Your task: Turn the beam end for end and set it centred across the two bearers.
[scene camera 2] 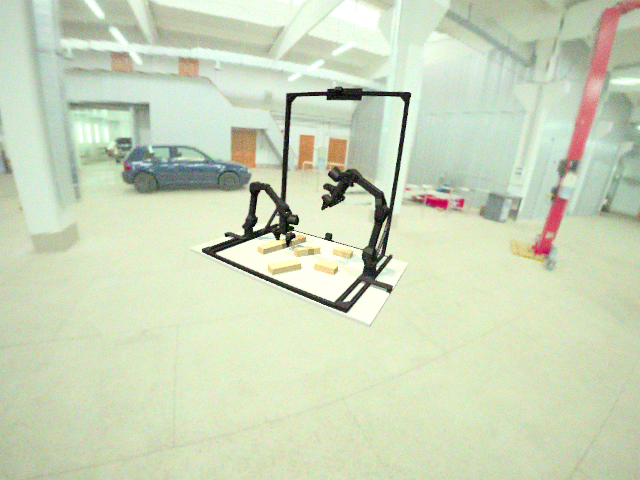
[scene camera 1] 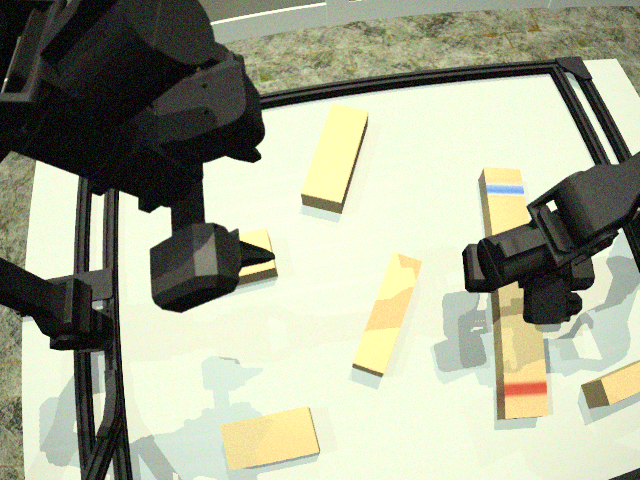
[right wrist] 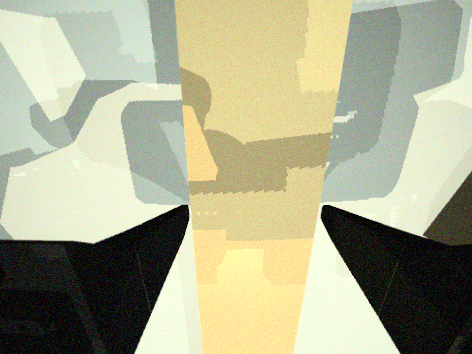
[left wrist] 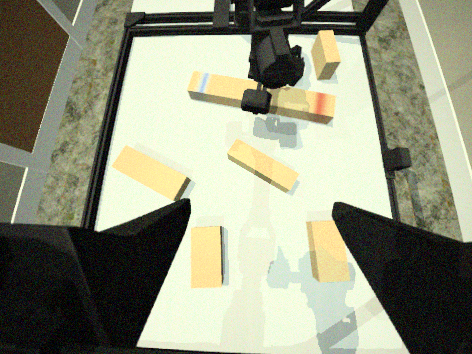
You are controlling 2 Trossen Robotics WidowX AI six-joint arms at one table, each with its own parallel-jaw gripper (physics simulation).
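Places are measured from the left arm's base along level axes (x ahead, y left, z up), in metres.
Pixels of known places: left gripper, fingertip midpoint: [scene camera 2: 325, 208] [scene camera 1: 263, 206] [left wrist: 261, 206]; right gripper, fingertip midpoint: [scene camera 2: 283, 245] [scene camera 1: 509, 286] [right wrist: 254, 211]; left arm's base, origin of the base link: [scene camera 2: 369, 274] [scene camera 1: 93, 331]; right arm's base, origin of the base link: [scene camera 2: 248, 235] [left wrist: 244, 19].
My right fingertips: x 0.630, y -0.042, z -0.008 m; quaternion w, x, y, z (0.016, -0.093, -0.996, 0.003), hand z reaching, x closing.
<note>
For each thing: its middle in the pictures, then the offset to it from my right fingertips. "pt": a spot on its surface instead.
- long wooden beam, body centre: [right wrist: 250, 213] [scene camera 1: 513, 287] [left wrist: 259, 97] [scene camera 2: 283, 243] 0.003 m ahead, 0.003 m right, 0.008 m up
- thick block, body centre: [scene camera 1: 336, 156] [left wrist: 151, 173] [scene camera 2: 284, 266] 0.214 m back, 0.263 m left, 0.008 m up
- slimmer block, body centre: [scene camera 1: 387, 314] [left wrist: 261, 165] [scene camera 2: 307, 250] 0.192 m back, 0.005 m right, 0.011 m up
- black frame, surface spot: [scene camera 1: 413, 80] pt 0.046 m back, 0.401 m left, 0.007 m up
The long wooden beam [scene camera 1: 522, 361] [scene camera 2: 271, 247] [left wrist: 225, 90] [right wrist: 260, 215] lies flat, with a blue band at its far end and a red band at its near end in scene camera 1. My right gripper [scene camera 1: 527, 279] [scene camera 2: 283, 239] [right wrist: 254, 211] is open over the beam's middle, fingertips on either side of its edges; their exact height is unclear. Two short blocks, apparently the bearers, lie roughly parallel and apart: one [scene camera 1: 255, 271] [left wrist: 206, 256] partly hidden by my left gripper in scene camera 1, the other [scene camera 1: 270, 438] [left wrist: 328, 250] nearer. My left gripper [scene camera 2: 324, 198] [left wrist: 261, 206] is open and empty, high above them.
A thick block [scene camera 1: 336, 155] [left wrist: 151, 172] and a slimmer block [scene camera 1: 387, 315] [left wrist: 262, 165] lie between beam and bearers. Another block [scene camera 1: 622, 384] [left wrist: 325, 55] lies beyond the beam's red end, near the right arm's side. A black frame [scene camera 1: 413, 80] [left wrist: 102, 125] borders the table.
</note>
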